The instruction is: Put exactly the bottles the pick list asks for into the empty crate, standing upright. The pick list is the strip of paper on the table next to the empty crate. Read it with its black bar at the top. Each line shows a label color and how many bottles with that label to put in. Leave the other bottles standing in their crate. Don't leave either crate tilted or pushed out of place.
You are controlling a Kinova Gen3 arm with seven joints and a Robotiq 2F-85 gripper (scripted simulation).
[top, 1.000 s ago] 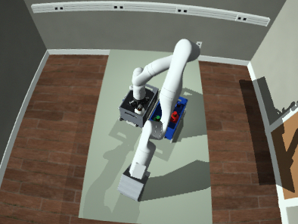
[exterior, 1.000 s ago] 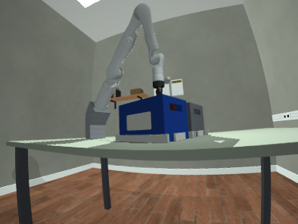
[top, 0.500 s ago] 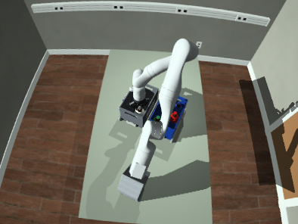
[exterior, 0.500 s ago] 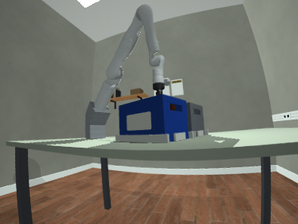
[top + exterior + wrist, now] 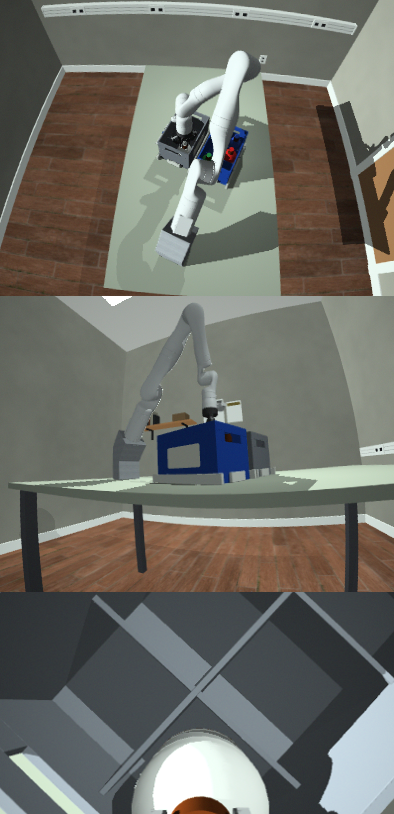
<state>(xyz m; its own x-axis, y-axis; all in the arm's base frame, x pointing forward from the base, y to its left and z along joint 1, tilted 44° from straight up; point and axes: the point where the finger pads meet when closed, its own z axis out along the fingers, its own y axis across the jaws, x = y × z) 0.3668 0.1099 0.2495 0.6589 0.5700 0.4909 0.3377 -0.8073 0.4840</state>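
Now: hand 7 cm above the white bottle. From my hand the other things lie so: green-capped bottle: 4 cm behind, 13 cm to the right, 10 cm below; then blue crate: 3 cm ahead, 21 cm to the right, 10 cm below; then grey crate: 10 cm ahead, 2 cm to the left, 10 cm below.
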